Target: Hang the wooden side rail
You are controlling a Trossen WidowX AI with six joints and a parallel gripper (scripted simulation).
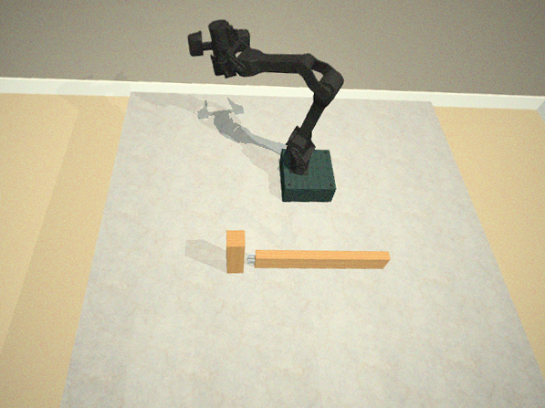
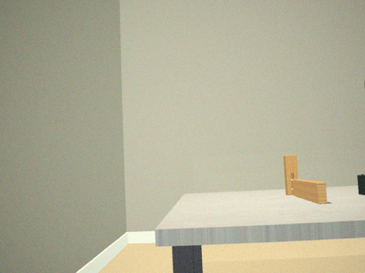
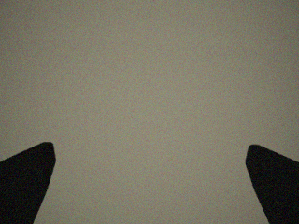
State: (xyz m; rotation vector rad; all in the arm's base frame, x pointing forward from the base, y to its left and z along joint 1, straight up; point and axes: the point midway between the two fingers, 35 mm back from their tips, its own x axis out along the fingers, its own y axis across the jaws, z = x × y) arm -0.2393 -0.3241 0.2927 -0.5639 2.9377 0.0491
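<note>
Now: the headboard post 630 mm ahead of my gripper tip, 170 mm to the left of it and 290 mm below it.
</note>
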